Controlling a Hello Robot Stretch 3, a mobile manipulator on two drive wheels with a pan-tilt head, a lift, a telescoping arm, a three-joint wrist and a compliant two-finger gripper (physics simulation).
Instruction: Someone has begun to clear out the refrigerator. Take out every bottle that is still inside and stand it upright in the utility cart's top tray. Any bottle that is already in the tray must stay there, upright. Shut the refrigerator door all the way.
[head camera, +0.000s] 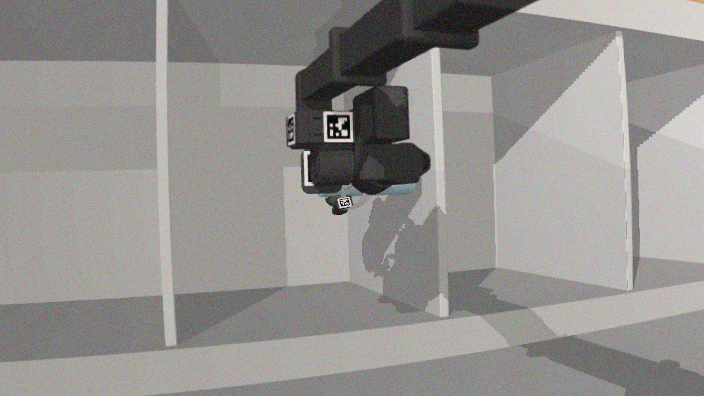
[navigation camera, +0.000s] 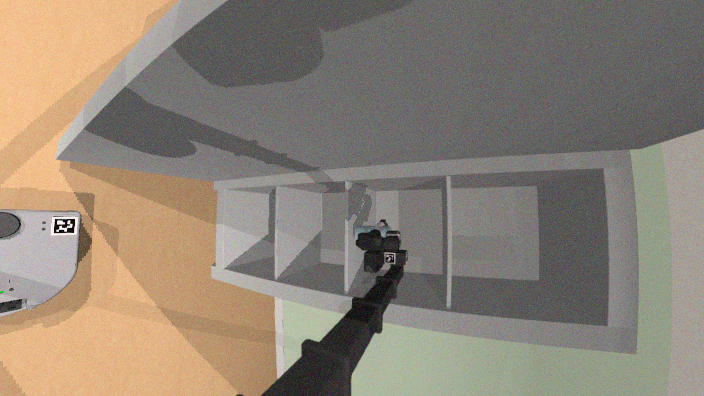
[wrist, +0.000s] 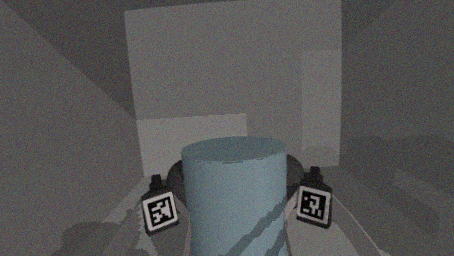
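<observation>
A light-blue bottle is upright inside the refrigerator, in the compartment above a shelf. My gripper is shut on it near its top, one finger pressed to each side. The bottle's lower end is largely hidden by the wrist; it seems a little above the shelf, but contact cannot be told for sure. The refrigerator door stands wide open. No other bottle shows in these views, and neither does the utility cart.
My arm reaches in through the refrigerator's open front. Another shelf lies above the gripper, and a lower shelf lies below. The refrigerator's side wall edge runs along the door side. My base is on the orange floor.
</observation>
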